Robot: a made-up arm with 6 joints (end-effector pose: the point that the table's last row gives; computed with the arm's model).
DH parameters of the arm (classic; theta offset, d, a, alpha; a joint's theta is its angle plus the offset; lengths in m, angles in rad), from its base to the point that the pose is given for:
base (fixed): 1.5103 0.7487 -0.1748 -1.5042
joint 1: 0 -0.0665 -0.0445 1.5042
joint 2: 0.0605 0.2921 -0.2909 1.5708
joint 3: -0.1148 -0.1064 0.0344 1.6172
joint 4: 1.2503 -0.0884 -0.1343 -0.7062
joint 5: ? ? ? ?
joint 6: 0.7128 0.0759 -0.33 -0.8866
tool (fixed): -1.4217 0.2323 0 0
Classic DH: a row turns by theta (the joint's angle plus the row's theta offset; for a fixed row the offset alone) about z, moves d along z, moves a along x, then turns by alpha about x.
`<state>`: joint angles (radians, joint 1 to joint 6).
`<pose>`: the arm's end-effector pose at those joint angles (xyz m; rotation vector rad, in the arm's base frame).
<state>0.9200 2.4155 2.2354 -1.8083 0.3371 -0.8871</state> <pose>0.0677 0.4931 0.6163 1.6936 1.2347 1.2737</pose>
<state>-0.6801 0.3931 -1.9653 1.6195 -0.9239 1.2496</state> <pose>-0.2474 -1.4485 0.6805 0.3375 -0.1269 -0.0225</pose>
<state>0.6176 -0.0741 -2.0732 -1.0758 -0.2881 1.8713</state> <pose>0.3085 -0.5782 1.8751 -0.1732 1.6369 -1.3718</pose>
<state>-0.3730 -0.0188 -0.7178 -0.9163 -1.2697 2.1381</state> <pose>0.0375 -1.2315 0.3573 0.9479 2.7899 0.0863</pose>
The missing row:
joint 5: -1.4241 0.5686 0.0192 -1.6216
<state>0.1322 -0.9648 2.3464 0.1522 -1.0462 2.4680</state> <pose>0.1472 0.3767 1.2682 -1.1988 0.2313 -2.0326</pose>
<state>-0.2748 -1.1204 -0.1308 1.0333 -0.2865 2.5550</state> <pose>-0.5358 -0.1713 0.3653 1.7005 -1.5502 -0.2750</pose>
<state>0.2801 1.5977 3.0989 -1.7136 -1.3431 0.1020</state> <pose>0.7052 0.1191 1.5292 1.2735 -1.4577 2.0041</pose>
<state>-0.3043 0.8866 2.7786 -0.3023 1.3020 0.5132</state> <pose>-0.3757 0.0499 1.0760 -2.5846 -0.9725 0.3923</pose>
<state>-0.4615 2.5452 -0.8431 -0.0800 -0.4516 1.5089</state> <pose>0.5908 0.5571 1.3464 -1.3163 0.7635 2.2820</pose>
